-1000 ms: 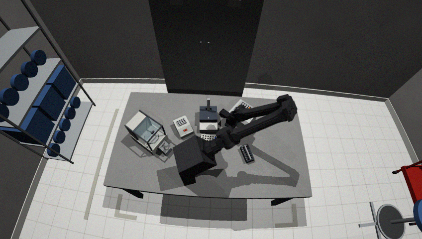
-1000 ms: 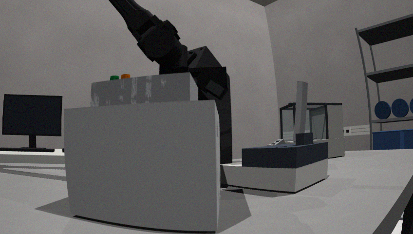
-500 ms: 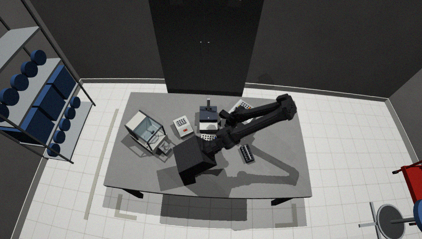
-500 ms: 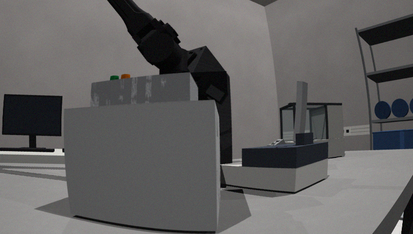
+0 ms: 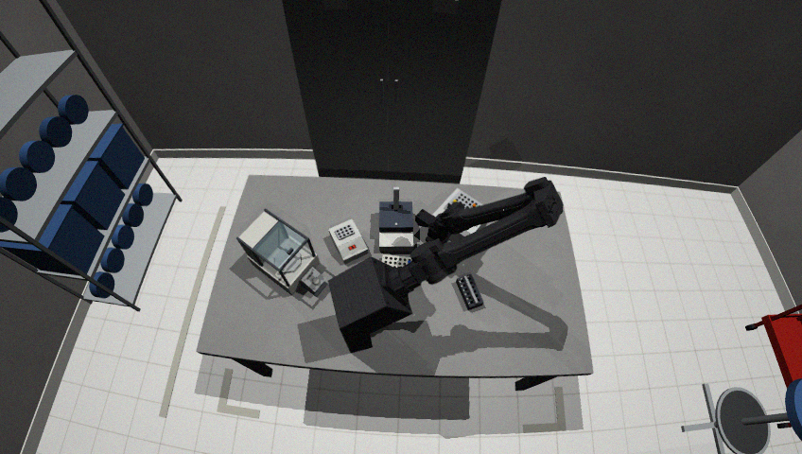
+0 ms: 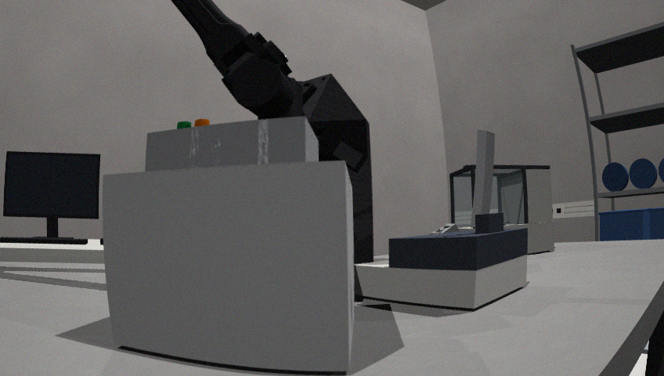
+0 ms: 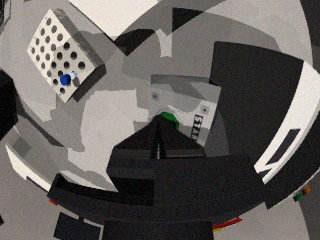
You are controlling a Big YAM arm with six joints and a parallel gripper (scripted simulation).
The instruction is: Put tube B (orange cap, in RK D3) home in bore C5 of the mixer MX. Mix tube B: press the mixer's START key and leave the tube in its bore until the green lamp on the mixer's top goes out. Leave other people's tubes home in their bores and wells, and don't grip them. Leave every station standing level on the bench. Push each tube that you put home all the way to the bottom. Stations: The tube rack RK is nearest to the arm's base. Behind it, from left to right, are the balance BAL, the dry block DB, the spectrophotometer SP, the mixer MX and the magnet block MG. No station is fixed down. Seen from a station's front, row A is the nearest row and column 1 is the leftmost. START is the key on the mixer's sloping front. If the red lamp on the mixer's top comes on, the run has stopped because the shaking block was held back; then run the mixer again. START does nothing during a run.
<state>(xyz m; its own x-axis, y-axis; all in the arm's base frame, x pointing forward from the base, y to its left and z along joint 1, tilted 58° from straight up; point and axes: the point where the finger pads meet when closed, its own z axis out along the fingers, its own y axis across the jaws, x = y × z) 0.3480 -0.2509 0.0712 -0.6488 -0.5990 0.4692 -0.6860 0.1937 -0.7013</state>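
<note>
My gripper is now 10 mm to the left of the green start key and 10 mm above it. Round my hand: tube rack RK (50 mm behind, 160 mm to the left, 60 mm below); then yellow-capped tube (140 mm ahead, 80 mm to the right, 80 mm above); then perforated shaking block (130 mm ahead, 130 mm to the right, 80 mm above).
</note>
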